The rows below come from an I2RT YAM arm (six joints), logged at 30 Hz.
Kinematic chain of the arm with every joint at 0, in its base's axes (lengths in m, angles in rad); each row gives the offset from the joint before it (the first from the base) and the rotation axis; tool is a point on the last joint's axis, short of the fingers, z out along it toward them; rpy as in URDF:
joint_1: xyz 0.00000 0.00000 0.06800 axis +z
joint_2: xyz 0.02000 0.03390 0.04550 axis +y
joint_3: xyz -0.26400 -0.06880 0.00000 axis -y
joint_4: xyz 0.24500 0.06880 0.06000 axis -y
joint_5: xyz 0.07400 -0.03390 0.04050 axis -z
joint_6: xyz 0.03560 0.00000 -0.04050 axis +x
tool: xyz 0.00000 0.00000 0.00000 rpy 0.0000 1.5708 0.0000
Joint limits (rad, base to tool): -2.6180..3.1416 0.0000..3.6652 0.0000..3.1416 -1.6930..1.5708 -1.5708..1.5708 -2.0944..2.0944
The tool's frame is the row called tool.
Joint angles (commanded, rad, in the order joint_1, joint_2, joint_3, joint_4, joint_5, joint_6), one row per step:
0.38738, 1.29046, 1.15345, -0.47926, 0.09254, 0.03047
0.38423, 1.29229, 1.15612, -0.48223, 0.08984, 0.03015
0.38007, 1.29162, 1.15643, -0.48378, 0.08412, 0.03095
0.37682, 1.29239, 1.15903, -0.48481, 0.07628, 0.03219
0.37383, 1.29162, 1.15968, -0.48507, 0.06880, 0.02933
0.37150, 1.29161, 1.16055, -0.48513, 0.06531, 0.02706
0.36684, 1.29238, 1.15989, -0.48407, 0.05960, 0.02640
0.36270, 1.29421, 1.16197, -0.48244, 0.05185, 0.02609
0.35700, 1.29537, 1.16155, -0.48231, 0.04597, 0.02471
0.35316, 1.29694, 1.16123, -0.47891, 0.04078, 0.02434
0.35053, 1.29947, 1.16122, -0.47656, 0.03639, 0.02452
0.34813, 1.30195, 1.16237, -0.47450, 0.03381, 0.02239
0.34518, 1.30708, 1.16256, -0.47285, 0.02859, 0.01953
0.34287, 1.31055, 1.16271, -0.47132, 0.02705, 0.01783
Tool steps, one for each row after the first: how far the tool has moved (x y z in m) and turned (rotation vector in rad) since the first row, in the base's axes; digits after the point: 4 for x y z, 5 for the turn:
0.0006, -0.0006, 0.0001, 0.00039, 0.00249, -0.00076
0.0007, -0.0016, 0.0003, 0.00389, 0.00444, -0.00072
0.0012, -0.0022, 0.0009, 0.00937, 0.00566, 0.00171
0.0013, -0.0028, 0.0013, 0.01158, 0.00553, 0.00648
0.0015, -0.0033, 0.0015, 0.01197, 0.00498, 0.00831
0.0021, -0.0043, 0.0012, 0.01440, 0.00635, 0.00868
0.0030, -0.0049, 0.0016, 0.01901, 0.00611, 0.01107
0.0037, -0.0062, 0.0011, 0.02061, 0.00832, 0.01095
0.0045, -0.0068, 0.0009, 0.02365, 0.00785, 0.01158
0.0054, -0.0072, 0.0004, 0.02610, 0.00894, 0.01243
0.0063, -0.0075, 0.0003, 0.02608, 0.00825, 0.01337
0.0076, -0.0077, -0.0009, 0.02558, 0.01170, 0.01629
0.0086, -0.0080, -0.0016, 0.02452, 0.01327, 0.01619

